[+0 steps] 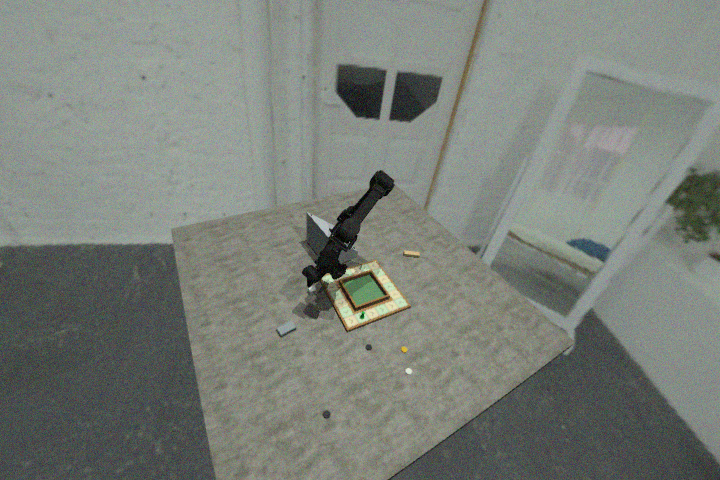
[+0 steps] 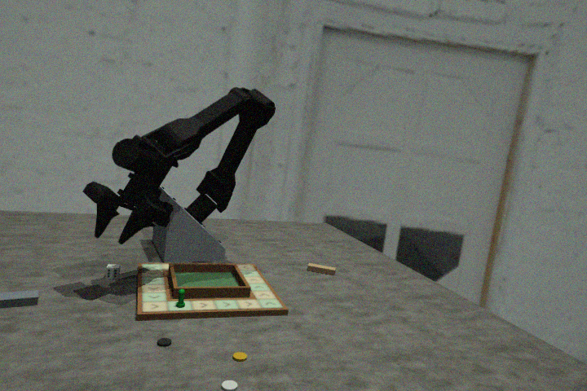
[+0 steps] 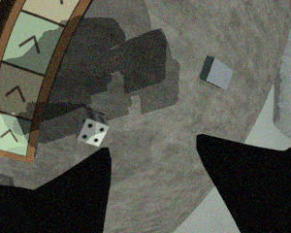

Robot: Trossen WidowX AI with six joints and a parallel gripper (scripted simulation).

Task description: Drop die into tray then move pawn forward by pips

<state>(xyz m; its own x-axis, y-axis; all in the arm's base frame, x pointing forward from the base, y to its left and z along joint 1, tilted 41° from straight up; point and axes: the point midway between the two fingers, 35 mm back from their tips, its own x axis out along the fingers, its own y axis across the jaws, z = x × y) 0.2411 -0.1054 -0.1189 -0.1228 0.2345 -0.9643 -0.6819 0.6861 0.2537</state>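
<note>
The white die is 3 cm behind my gripper tip, 1 cm to the left of it and 8 cm below it. The rest, counted from my gripper tip: green dice tray 2 cm ahead, 21 cm to the left, 9 cm below; green pawn 14 cm ahead, 16 cm to the left, 7 cm below; grey block 11 cm ahead, 12 cm to the right, 9 cm below.
</note>
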